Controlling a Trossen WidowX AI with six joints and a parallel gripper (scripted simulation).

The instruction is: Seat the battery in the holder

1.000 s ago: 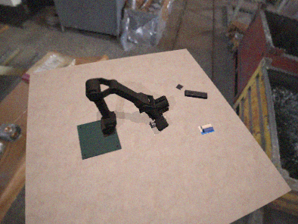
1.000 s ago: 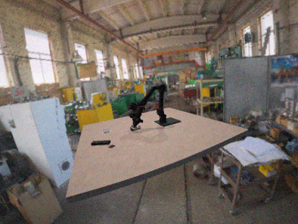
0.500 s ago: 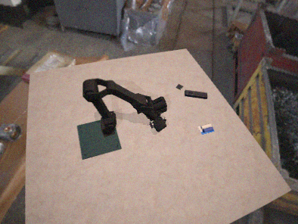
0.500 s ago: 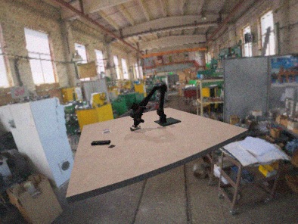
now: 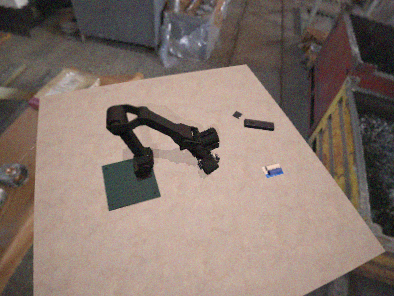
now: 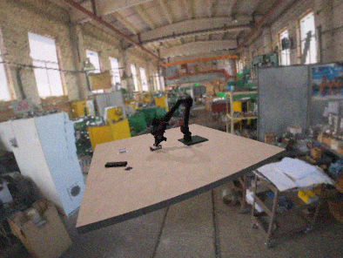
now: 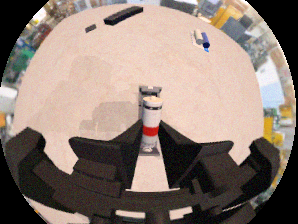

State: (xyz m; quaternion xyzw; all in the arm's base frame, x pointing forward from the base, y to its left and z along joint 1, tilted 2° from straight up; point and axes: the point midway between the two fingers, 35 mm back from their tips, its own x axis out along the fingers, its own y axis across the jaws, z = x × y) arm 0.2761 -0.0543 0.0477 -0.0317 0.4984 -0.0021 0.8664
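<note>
Now: gripper tip right at the battery. Round my gripper tip: long black bar (360 mm ahead, 110 mm to the left, 20 mm below); small black piece (290 mm ahead, 220 mm to the left, 30 mm below); white block (270 mm ahead, 150 mm to the right, 20 mm below).
</note>
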